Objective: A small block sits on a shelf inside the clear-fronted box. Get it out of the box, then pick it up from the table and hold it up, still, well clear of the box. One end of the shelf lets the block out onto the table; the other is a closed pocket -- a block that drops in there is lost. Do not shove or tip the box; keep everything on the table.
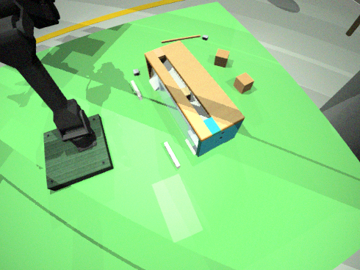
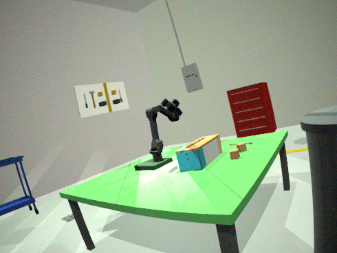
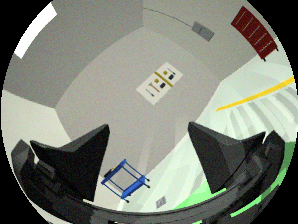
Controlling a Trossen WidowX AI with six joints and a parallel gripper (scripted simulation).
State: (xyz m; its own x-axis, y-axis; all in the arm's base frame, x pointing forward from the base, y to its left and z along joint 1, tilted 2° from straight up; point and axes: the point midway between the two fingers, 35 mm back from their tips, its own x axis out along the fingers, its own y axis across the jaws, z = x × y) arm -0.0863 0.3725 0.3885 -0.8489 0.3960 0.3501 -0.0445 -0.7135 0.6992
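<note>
Right now my gripper tip is 44 cm short of the box, 40 cm to the left of it and 37 cm above it. Round my gripper tip: tan block 45 cm ahead, 41 cm to the right, 34 cm below; then thin wooden stick 62 cm ahead, 43 cm below, 3 cm to the right.
</note>
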